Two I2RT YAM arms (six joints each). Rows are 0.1 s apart.
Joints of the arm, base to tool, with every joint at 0 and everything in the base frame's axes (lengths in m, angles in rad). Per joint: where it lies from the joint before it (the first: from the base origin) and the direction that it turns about. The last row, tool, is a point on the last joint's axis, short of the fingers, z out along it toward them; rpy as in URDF.
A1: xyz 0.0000 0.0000 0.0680 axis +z
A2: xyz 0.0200 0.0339 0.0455 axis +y
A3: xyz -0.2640 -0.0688 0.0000 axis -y
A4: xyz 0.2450 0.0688 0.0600 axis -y
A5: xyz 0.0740 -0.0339 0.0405 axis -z
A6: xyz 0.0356 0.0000 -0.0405 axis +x
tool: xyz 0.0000 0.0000 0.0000 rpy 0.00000 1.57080 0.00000
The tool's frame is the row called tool.
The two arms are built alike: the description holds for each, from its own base.
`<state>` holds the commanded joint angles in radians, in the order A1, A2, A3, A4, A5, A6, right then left.
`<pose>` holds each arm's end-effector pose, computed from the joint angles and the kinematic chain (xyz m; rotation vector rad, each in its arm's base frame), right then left.
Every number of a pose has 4 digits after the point. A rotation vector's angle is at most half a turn.
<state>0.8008 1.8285 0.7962 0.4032 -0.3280 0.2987 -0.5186 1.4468 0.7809 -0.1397 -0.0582 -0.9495</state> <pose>0.2365 0.2603 0.1259 -0.7681 2.2057 0.9474 0.2555 -0.1434 0.1923 -0.5557 2.4042 -0.6119</pose>
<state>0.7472 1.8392 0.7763 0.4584 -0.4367 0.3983 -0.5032 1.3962 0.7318 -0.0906 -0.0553 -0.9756</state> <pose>0.2458 0.2482 0.1228 -0.6690 2.2391 1.0928 0.2496 -0.1351 0.1946 -0.5953 2.3495 -0.6562</pose>
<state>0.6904 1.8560 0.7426 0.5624 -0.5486 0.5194 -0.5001 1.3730 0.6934 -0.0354 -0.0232 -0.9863</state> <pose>0.2543 0.2342 0.1189 -0.5534 2.2461 1.2556 0.2454 -0.1331 0.1932 -0.5900 2.3263 -0.7201</pose>
